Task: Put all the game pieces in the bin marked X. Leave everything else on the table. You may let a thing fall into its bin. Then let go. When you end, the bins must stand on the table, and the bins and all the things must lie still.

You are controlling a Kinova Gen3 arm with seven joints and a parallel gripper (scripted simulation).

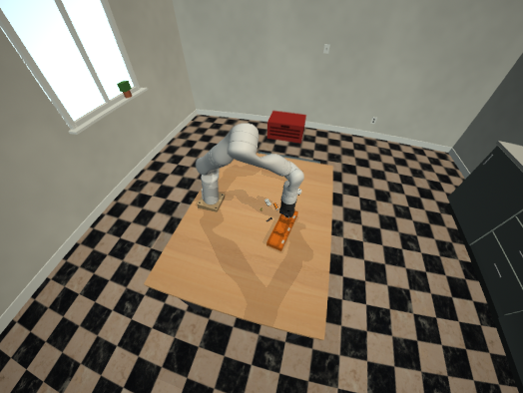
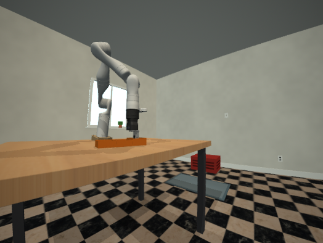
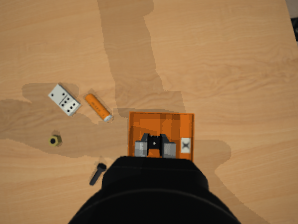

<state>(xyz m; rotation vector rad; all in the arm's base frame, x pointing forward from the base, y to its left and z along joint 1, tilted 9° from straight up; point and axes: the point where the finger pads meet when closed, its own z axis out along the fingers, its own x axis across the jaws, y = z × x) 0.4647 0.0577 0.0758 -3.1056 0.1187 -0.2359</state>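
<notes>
Now: the black die 1 cm below my hand. The rest, counted from my hand: orange battery 9 cm behind, 5 cm to the left, 3 cm below; black screw 9 cm behind, 5 cm to the right, 3 cm below; orange bin row 9 cm to the right, 2 cm below.
</notes>
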